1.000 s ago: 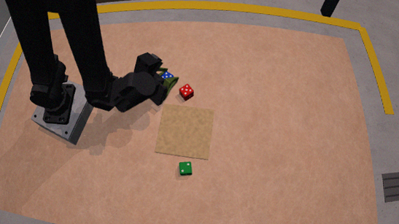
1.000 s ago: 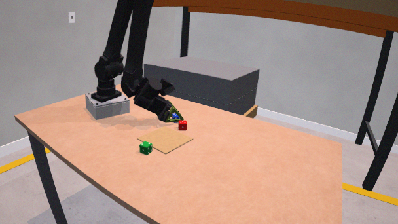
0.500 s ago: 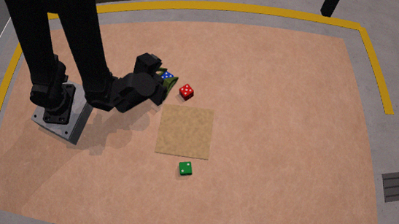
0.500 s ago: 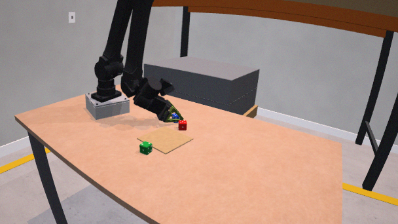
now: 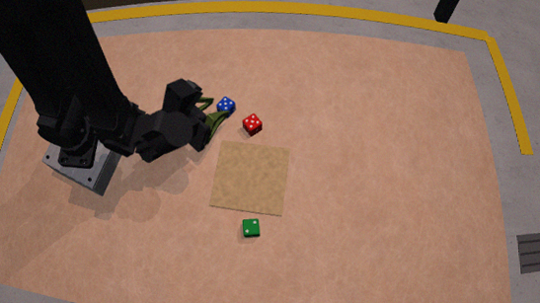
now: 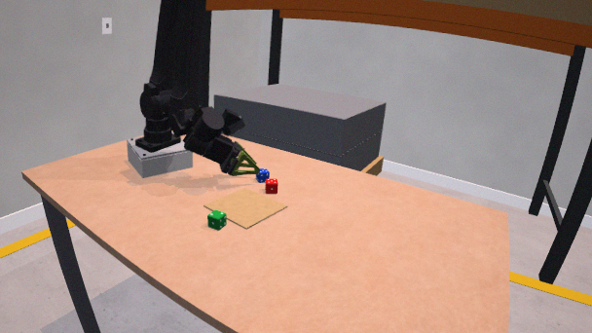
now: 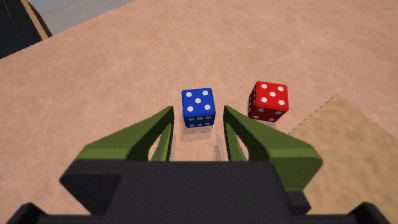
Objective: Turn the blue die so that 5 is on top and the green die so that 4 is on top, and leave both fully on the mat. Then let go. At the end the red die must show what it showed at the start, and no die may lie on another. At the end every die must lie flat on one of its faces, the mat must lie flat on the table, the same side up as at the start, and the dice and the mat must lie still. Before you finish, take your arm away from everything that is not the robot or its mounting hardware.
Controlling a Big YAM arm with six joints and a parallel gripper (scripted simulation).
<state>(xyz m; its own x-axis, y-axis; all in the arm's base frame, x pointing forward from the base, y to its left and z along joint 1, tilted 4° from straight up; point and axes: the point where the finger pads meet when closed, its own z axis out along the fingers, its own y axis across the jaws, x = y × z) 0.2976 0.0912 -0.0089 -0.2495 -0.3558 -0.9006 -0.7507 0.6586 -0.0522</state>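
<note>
My gripper is now 10 mm short of the blue die, 20 mm to the right of it and 30 mm above it. Round my hand: tan mat: 70 mm ahead, 130 mm to the right, 40 mm below; then green die: 80 mm ahead, 240 mm to the right, 30 mm below; then red die: 70 mm ahead, 20 mm to the right, 30 mm below.
</note>
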